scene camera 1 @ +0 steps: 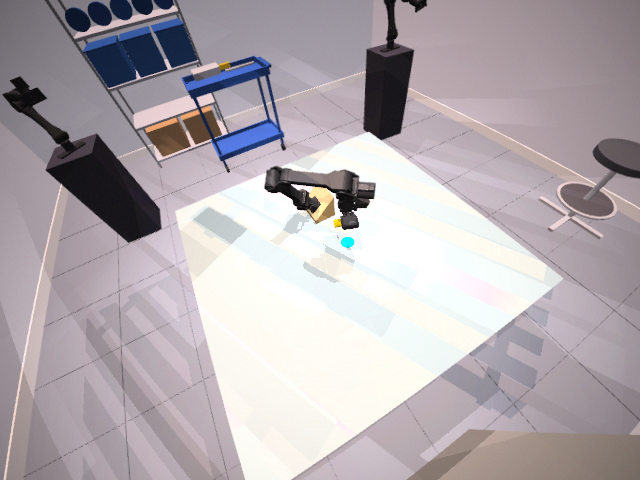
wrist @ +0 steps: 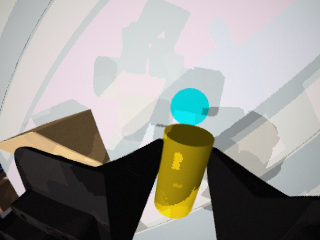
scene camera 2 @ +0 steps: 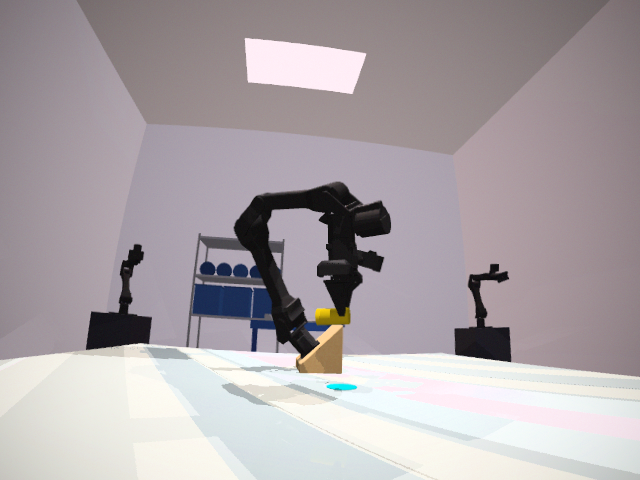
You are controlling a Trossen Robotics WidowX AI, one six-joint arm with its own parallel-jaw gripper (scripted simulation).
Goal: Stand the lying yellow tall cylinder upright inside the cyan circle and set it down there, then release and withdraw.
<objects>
my gripper: holds a yellow tall cylinder
</objects>
